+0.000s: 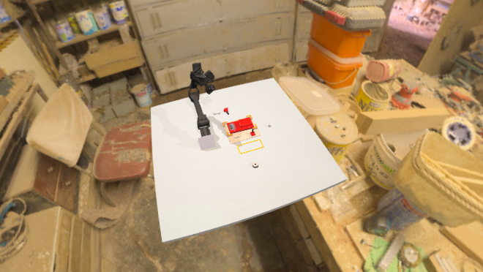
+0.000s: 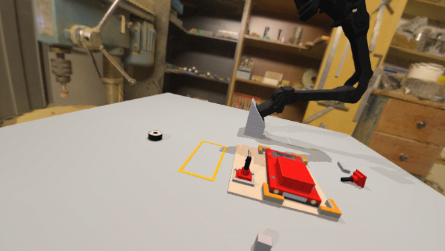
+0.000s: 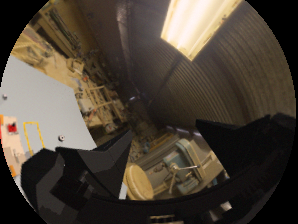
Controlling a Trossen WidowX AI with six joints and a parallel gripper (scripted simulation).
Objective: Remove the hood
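Now: the hood 51 cm below my gripper tip, 25 cm ahead of it and 7 cm to the left of it.
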